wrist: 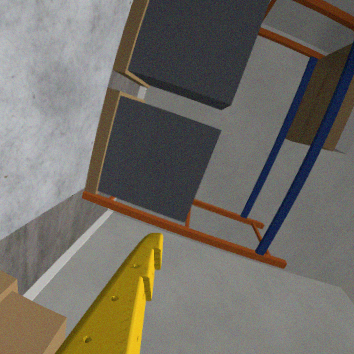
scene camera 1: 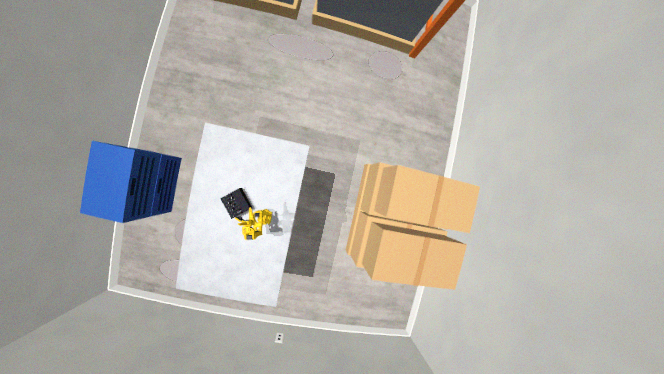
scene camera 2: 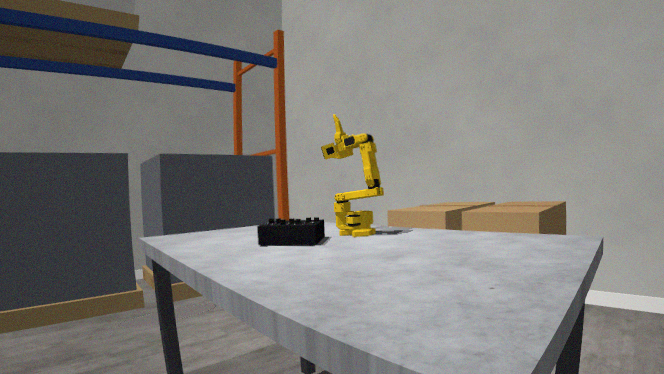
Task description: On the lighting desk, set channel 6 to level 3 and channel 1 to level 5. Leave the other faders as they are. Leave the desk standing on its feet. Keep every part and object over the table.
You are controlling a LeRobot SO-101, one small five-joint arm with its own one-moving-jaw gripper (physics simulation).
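Pixels of known places: end effector, tool point: (wrist: 161,246) (scene camera 1: 250,208); arm's base, origin of the base link: (scene camera 1: 262,216) (scene camera 2: 352,235).
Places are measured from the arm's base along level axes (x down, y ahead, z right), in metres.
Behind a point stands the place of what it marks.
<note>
The lighting desk (scene camera 1: 242,199) @(x -0.055, y 0.140, z 0.096 m) (scene camera 2: 291,234) @(x -0.031, y 0.229, z 0.000 m) is a small black box standing upright on the pale table (scene camera 1: 220,265) @(x 0.000, y 0.227, z -0.416 m) (scene camera 2: 425,280) @(x 0.000, y 0.296, z -0.447 m) (wrist: 45,110) @(x 0.000, y 0.002, z 0.347 m). Several dark knobs show on its top. Channel numbers and fader levels are too small to read. The desk does not show in the wrist view. My gripper (scene camera 1: 244,215) @(x -0.257, y 0.022, z 0.090 m) (scene camera 2: 330,133) is fully open and empty, raised high above the table, well above the desk's top and towards the arm's side. In the wrist view one notched yellow jaw (wrist: 117,300) @(x -0.251, y 0.021, z 0.066 m) shows; the moving jaw has swung out of the picture.
The yellow arm's base (scene camera 2: 356,225) @(x -0.030, y -0.006, z -0.012 m) stands close beside the desk. Cardboard boxes (scene camera 1: 420,255) (scene camera 2: 505,220) (wrist: 30,325), a blue cabinet (scene camera 1: 107,182), dark pallet loads (scene camera 2: 215,195) (wrist: 157,157) and an orange rack post (scene camera 2: 281,125) stand beyond the table's edges.
</note>
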